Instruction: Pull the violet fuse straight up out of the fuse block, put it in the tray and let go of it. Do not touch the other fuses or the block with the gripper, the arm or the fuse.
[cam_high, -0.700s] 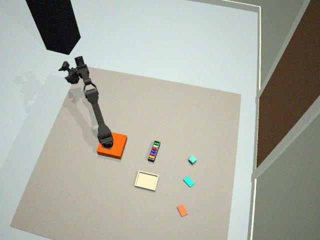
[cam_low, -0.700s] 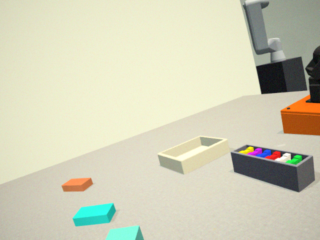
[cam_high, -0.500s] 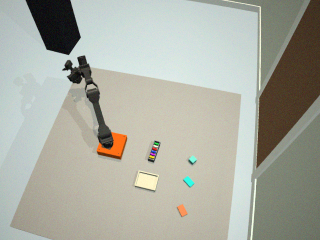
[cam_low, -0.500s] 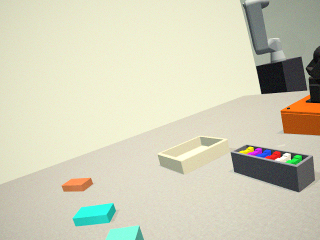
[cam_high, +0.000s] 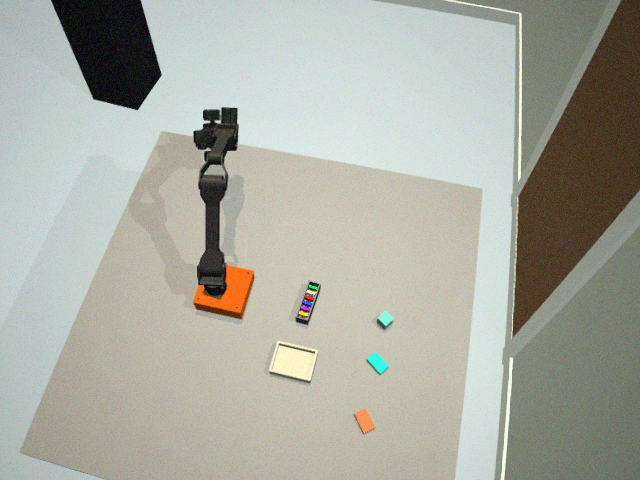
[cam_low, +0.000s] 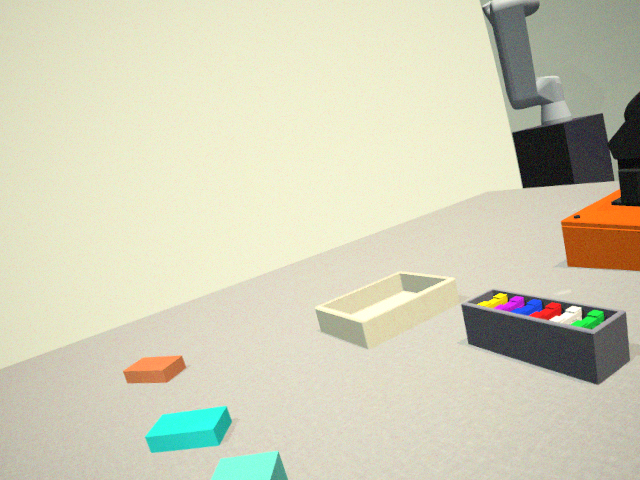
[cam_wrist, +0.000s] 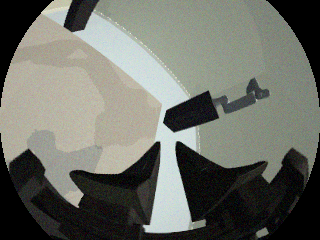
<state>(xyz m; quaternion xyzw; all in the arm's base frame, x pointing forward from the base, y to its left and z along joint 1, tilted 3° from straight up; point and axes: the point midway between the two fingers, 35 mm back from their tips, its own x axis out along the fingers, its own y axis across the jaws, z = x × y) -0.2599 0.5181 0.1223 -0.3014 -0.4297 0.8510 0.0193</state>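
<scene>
The violet fuse is 590 mm ahead of my gripper tip, 500 mm to the right of it and 110 mm below it. From my gripper tip the other things lie so: cream tray 610 mm ahead, 670 mm to the right, 130 mm below.
</scene>
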